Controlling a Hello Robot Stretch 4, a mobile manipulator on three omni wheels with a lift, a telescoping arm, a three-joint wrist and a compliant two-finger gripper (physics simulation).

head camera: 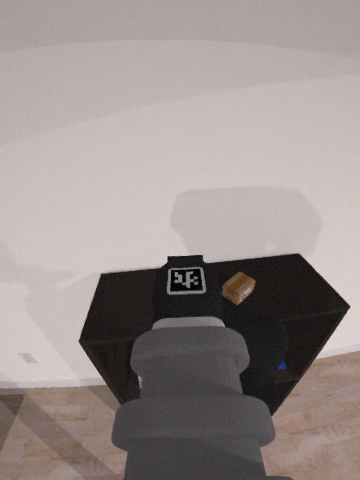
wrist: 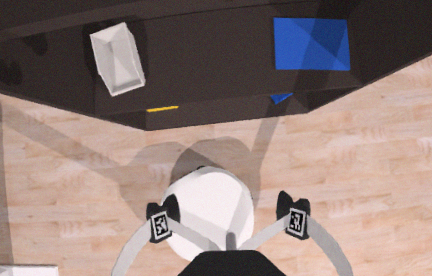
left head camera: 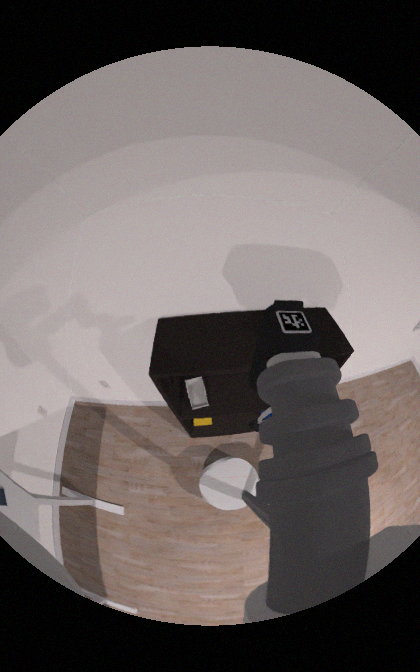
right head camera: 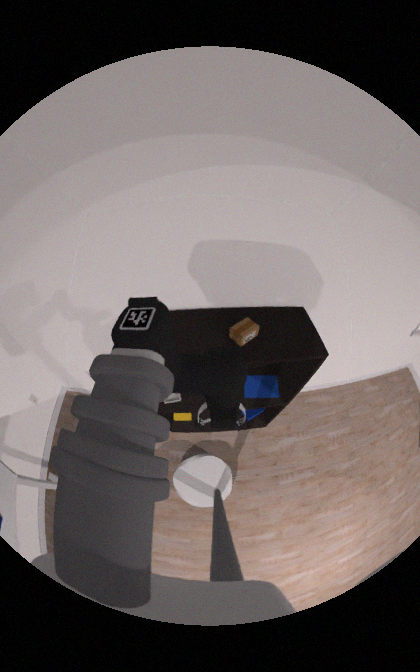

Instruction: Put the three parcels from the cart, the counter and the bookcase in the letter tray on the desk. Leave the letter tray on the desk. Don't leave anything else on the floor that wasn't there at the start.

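Pixels of known places: hand at its tool point: (wrist: 227, 213); robot's base at its link origin: (wrist: 208, 209) (left head camera: 227, 482) (right head camera: 203, 479).
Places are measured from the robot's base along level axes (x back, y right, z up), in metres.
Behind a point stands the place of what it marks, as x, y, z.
Observation:
A small brown cardboard parcel (head camera: 239, 288) {-0.511, 0.157, 1.082} (right head camera: 244, 331) {-0.512, 0.161, 1.082} lies on the top board of the dark bookcase (head camera: 125, 305) {-0.506, -0.196, 1.032} (left head camera: 200, 340) {-0.528, -0.133, 1.032} (right head camera: 285, 340) {-0.518, 0.324, 1.032} (wrist: 200, 60), right of its middle. The arm hides the parcel in the left head view, and it does not show in the wrist view. My gripper (right head camera: 222, 421) (wrist: 228, 219) {-0.223, 0.087, 1.010} points down in front of the bookcase, with its two fingers well apart and nothing between them. It is apart from the parcel. The letter tray, the cart and the counter do not show.
The shelves hold a whitish box (left head camera: 196, 392) {-0.540, -0.197, 0.564} (right head camera: 172, 398) {-0.470, -0.177, 0.563} (wrist: 118, 59) {-0.539, -0.207, 0.564}, a flat blue item (right head camera: 261, 386) {-0.563, 0.336, 0.560} (wrist: 312, 44) {-0.565, 0.334, 0.560}, a yellow item (left head camera: 202, 422) {-0.482, -0.195, 0.116} (right head camera: 182, 416) {-0.493, -0.192, 0.117} (wrist: 162, 109) {-0.471, -0.195, 0.095} and another blue item (right head camera: 255, 414) {-0.525, 0.386, 0.117}. My white round base part (left head camera: 220, 470) {-0.099, -0.058, 0.187} is below. A white table leg (left head camera: 107, 506) stands left.

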